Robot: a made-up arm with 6 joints.
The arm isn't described. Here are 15 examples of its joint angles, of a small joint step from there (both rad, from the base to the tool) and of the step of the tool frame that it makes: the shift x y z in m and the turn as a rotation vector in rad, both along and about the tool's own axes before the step.
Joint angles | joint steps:
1: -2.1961 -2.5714 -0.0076 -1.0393 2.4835 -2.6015 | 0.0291 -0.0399 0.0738 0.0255 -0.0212 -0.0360
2: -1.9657 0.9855 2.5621 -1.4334 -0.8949 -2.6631 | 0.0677 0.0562 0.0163 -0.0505 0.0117 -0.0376
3: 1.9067 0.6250 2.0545 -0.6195 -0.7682 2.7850 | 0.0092 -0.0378 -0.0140 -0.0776 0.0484 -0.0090
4: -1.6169 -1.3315 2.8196 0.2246 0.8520 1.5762 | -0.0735 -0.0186 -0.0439 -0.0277 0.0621 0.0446
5: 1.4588 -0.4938 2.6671 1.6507 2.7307 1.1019 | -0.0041 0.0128 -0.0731 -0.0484 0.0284 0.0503
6: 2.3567 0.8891 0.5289 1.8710 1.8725 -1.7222 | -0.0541 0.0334 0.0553 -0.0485 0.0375 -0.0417
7: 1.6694 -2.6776 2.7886 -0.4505 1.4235 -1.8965 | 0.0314 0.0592 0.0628 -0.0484 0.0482 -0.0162
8: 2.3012 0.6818 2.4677 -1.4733 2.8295 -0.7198 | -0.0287 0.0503 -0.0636 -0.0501 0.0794 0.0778
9: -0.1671 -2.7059 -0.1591 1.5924 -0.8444 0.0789 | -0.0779 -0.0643 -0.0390 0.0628 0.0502 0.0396
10: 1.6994 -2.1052 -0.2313 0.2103 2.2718 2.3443 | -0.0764 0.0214 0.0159 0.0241 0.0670 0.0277
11: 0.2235 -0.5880 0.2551 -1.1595 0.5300 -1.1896 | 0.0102 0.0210 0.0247 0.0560 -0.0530 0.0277
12: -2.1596 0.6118 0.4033 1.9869 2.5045 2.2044 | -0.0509 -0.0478 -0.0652 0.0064 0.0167 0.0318
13: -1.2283 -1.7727 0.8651 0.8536 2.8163 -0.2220 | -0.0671 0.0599 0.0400 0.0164 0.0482 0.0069
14: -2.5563 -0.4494 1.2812 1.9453 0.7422 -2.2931 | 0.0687 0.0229 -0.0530 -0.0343 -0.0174 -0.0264
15: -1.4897 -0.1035 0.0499 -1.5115 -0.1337 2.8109 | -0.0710 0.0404 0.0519 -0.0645 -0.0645 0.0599
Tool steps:
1: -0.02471 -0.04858 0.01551 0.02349 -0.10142 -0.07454
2: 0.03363 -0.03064 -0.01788 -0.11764 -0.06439 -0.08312
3: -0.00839 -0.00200 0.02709 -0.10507 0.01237 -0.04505
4: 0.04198 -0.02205 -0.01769 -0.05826 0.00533 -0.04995
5: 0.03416 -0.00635 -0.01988 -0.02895 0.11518 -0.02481
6: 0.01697 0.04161 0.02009 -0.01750 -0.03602 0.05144
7: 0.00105 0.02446 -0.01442 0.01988 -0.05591 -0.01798
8: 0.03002 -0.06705 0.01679 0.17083 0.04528 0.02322
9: 0.04200 0.03085 0.03507 -0.05593 0.07222 0.14904
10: 0.03253 -0.03043 0.00910 -0.10176 0.00343 -0.01542
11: -0.00481 -0.00761 0.00251 0.00083 0.09265 -0.00737
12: -0.00900 -0.00915 0.03786 0.03959 -0.00099 -0.01093
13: -0.02820 0.05090 -0.03802 -0.05009 -0.07256 0.05480
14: -0.03362 -0.00327 0.03874 -0.06760 -0.12360 -0.05891
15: -0.03080 -0.00481 0.01104 -0.01208 0.01600 0.00687
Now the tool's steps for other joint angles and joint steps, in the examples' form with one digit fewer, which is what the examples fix.
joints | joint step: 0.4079 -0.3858 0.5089 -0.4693 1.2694 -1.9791 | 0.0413 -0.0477 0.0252 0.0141 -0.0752 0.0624
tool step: -0.0412 0.0001 -0.0215 -0.0152 0.0093 0.0119
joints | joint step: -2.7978 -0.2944 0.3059 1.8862 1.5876 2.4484 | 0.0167 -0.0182 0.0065 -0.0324 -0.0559 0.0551
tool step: -0.0117 0.0120 -0.0008 0.0954 0.0254 0.0364
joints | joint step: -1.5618 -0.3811 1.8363 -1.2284 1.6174 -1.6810 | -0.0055 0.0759 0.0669 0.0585 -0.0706 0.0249
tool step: 0.0351 -0.0003 -0.0077 -0.0516 0.0880 -0.0216
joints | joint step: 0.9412 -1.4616 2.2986 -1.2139 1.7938 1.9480 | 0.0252 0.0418 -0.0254 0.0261 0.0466 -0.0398
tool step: -0.0499 0.0168 0.0032 -0.0445 0.0248 0.0513
